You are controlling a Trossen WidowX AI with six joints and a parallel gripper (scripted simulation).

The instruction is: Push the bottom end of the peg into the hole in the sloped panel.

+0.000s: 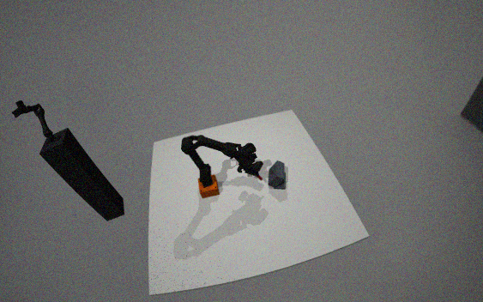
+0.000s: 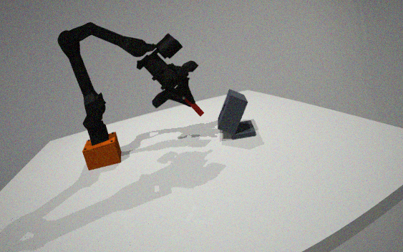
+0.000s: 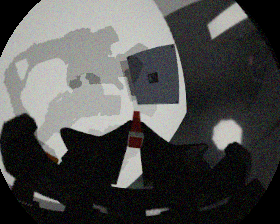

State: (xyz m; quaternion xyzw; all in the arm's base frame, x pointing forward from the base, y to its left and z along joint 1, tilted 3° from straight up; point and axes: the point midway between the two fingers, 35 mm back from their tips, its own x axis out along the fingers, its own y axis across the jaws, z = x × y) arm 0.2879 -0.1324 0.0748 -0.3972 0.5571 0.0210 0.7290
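The dark grey sloped panel lies 12 cm ahead of my gripper tip, 1 cm to the right of it and 5 cm below it. The rest, counted from my gripper tip: thin red peg: 1 cm behind, 1 cm to the left, 1 cm above.
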